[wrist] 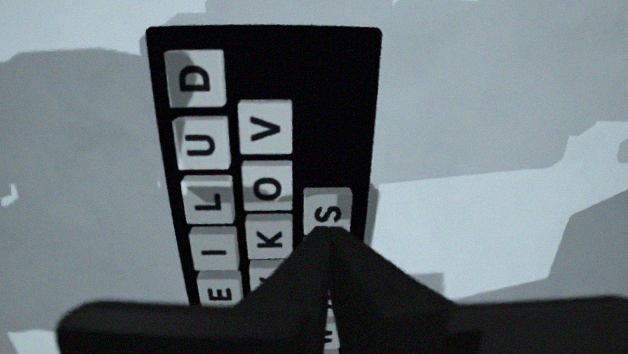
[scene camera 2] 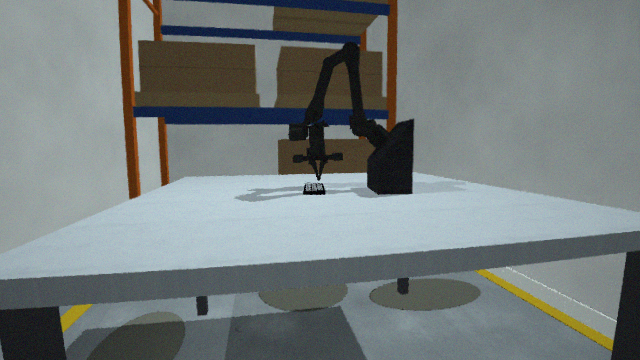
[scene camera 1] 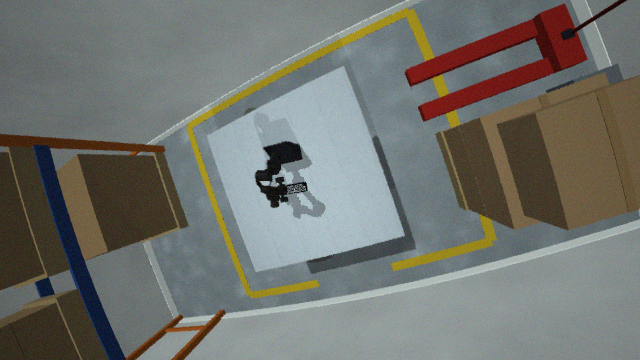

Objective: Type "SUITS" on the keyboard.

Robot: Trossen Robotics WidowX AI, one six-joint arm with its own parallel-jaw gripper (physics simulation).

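Places are measured from the arm's base along level axes (x ahead, y left, z up), in metres.
Pixels of known places: gripper, fingertip midpoint: [wrist: 327,239] [scene camera 2: 318,180] [scene camera 1: 287,187]; arm's base, origin of the base link: [scene camera 2: 384,141] [scene camera 1: 275,155].
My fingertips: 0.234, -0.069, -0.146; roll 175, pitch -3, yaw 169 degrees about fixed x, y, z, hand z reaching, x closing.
Ahead of a thing's pixels: the offset from my fingertips to its top centre, as dx, dy, dz. Level surfaces: height alone.
A small black keyboard @[+0.027, +0.040, -0.013] [scene camera 1: 299,188] [scene camera 2: 314,189] [wrist: 340,100] with white letter keys lies on the table. In the wrist view, the S key @[-0.002, -0.001, -0.013] [wrist: 327,200] is at the upper end of the right row, the U key @[+0.034, -0.034, -0.013] [wrist: 201,145] is second from the top of the left row, and the I key @[+0.041, +0.006, -0.013] [wrist: 214,250] is lower in that row. The T key does not show there. My gripper [scene camera 1: 283,189] [scene camera 2: 319,178] [wrist: 327,239] is shut and empty, pointing down. Its tips hang a little above the keyboard and cover the lower edge of the S key in the wrist view. Keys beneath the fingers are partly hidden.
The white table @[dz -0.029] [scene camera 1: 350,200] [scene camera 2: 320,225] bears the arm's black base [scene camera 1: 285,152] [scene camera 2: 392,162], beside the keyboard. A shelf rack [scene camera 2: 129,100] with cardboard boxes stands behind the table. A red pallet jack [scene camera 1: 480,45] and stacked boxes [scene camera 1: 585,165] are on the floor away from the table.
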